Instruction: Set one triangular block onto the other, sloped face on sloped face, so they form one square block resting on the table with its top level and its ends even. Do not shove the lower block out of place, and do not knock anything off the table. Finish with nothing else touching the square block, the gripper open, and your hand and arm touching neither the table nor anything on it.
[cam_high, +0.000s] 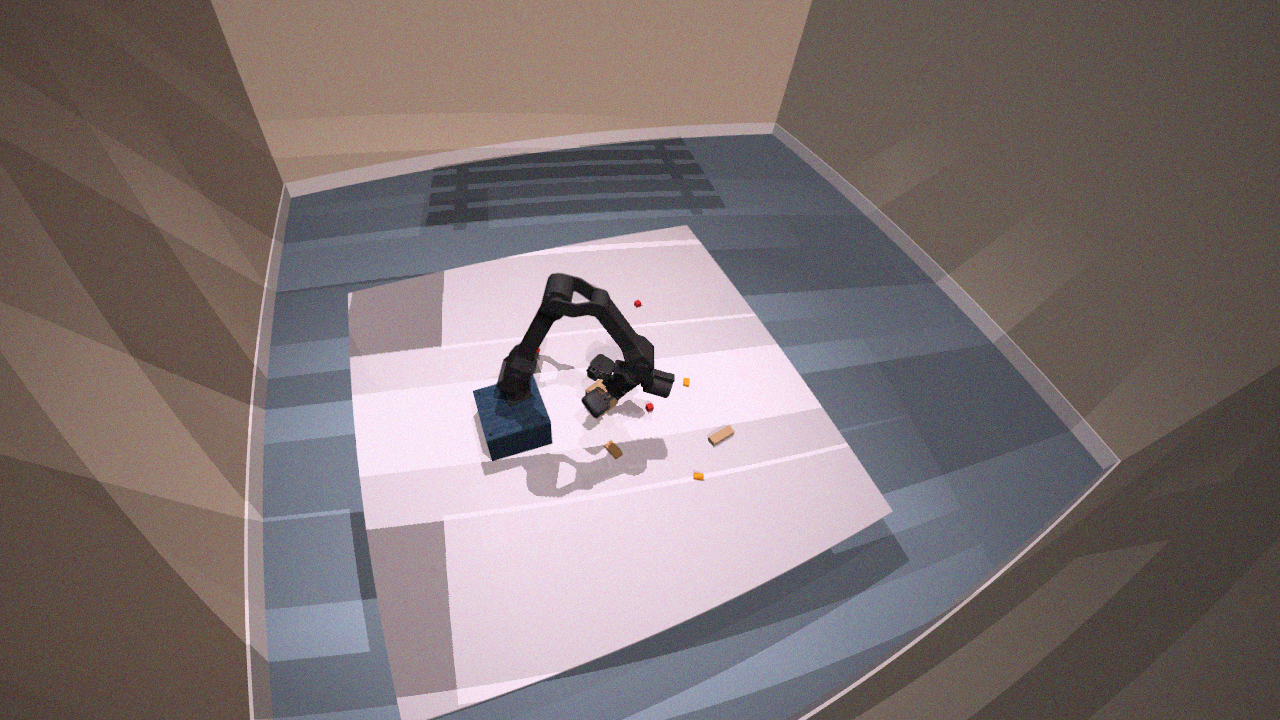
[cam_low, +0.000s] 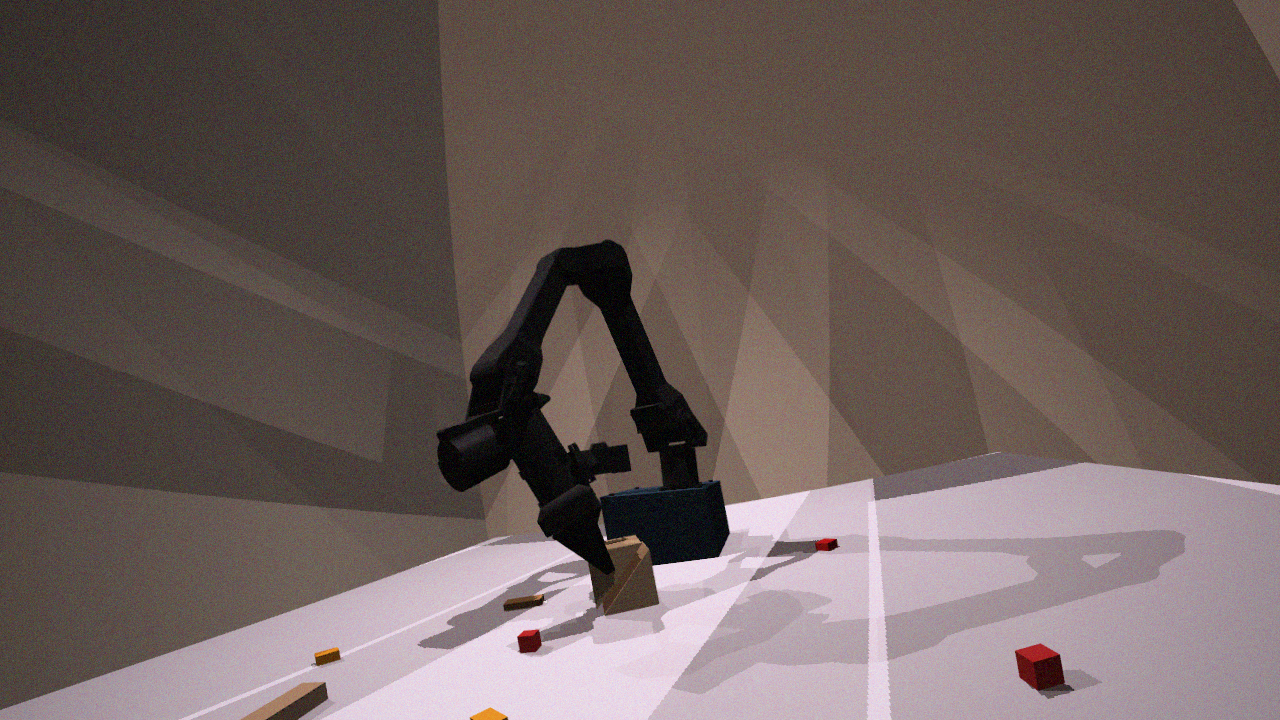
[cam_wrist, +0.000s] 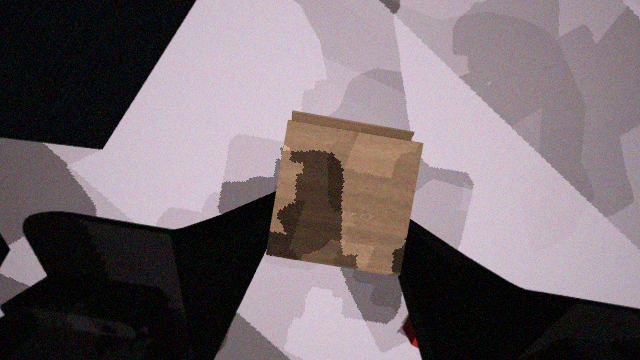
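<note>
The triangular block lies 3 cm to the left of my gripper tip, 3 cm below it and 1 cm behind it.
</note>
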